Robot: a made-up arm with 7 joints.
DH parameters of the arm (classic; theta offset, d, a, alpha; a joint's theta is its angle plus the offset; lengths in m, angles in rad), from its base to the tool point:
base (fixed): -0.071 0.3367 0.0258 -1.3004
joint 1: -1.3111 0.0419 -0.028 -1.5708
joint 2: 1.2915 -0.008 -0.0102 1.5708
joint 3: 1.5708 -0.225 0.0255 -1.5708
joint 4: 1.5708 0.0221 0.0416 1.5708
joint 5: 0 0.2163 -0.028 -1.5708
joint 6: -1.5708 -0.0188 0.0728 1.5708
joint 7: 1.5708 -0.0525 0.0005 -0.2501
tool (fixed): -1.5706 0.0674 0 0
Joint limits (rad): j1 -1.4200..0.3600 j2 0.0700..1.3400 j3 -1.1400..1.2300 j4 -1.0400..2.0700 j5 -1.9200..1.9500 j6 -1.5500..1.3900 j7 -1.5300..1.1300
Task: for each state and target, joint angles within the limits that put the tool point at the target. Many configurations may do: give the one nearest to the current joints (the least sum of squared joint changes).
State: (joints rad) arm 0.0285 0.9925 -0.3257 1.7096 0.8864 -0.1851 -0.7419
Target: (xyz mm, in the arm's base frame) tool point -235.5 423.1 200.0
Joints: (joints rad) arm 0.2672 1.0178 -0.3078 2.0700 1.0345 -0.3848 -0.6287
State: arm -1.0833 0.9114 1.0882 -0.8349 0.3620 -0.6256 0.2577
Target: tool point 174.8 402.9 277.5
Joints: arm -0.3407 0.5994 1.2300 0.1139 0.3382 -0.3358 0.2259
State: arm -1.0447 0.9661 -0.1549 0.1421 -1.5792 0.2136 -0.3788
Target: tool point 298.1 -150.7 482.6
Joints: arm -1.4200 0.1267 -0.5416 -0.2753 -1.5520 0.2289 -0.4096
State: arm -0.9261 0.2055 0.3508 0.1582 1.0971 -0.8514 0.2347
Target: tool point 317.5 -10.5 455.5
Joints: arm -1.2459 0.1721 0.2427 -0.3525 0.9378 -0.9025 0.2112
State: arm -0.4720 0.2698 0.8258 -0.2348 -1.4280 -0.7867 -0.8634
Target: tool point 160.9 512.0 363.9
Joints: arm -0.6326 1.0853 0.9357 0.5802 -1.7802 -0.4755 -1.1206
